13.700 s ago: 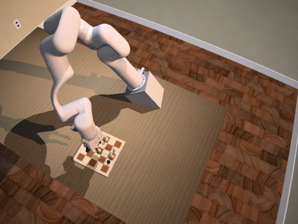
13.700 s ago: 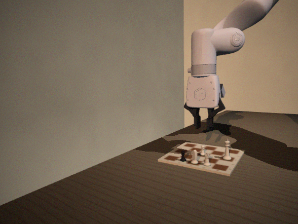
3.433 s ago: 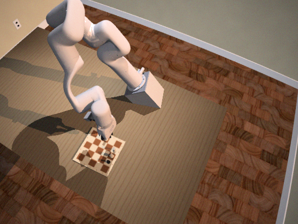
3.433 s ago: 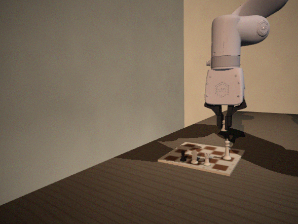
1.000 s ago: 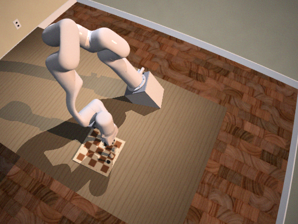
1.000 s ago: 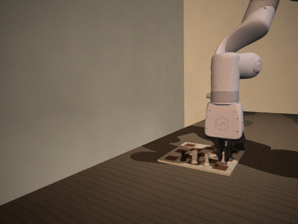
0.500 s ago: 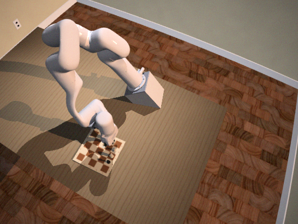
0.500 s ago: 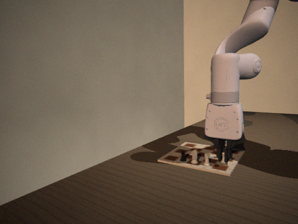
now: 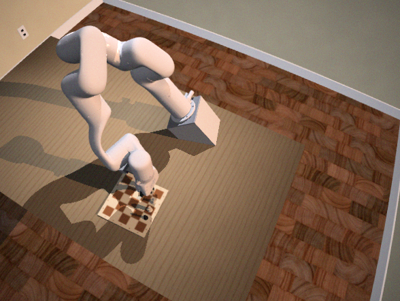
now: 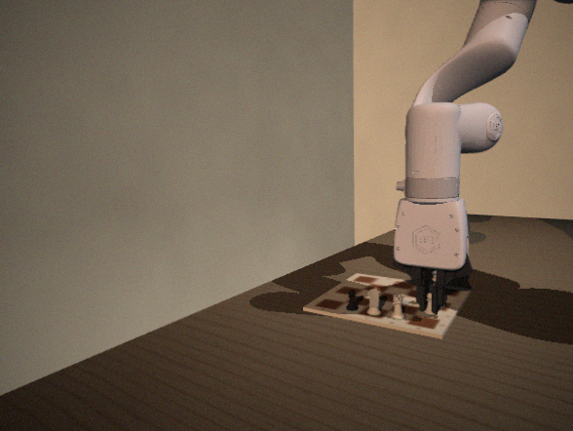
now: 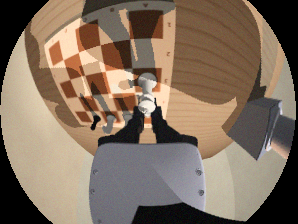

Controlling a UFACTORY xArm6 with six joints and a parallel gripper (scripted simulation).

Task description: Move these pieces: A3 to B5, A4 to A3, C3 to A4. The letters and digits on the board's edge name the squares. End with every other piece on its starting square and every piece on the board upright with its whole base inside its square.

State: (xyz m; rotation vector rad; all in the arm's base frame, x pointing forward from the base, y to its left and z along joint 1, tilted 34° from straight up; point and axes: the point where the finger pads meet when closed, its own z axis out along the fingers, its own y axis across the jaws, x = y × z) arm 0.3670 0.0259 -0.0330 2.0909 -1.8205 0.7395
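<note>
Right now the white pawn is 10 mm below my hand. From my hand the other things lie so: white bishop 70 mm ahead, 50 mm to the left, 10 mm below; white king 40 mm to the right; white rook 30 mm ahead, 40 mm to the left, 10 mm below.
</note>
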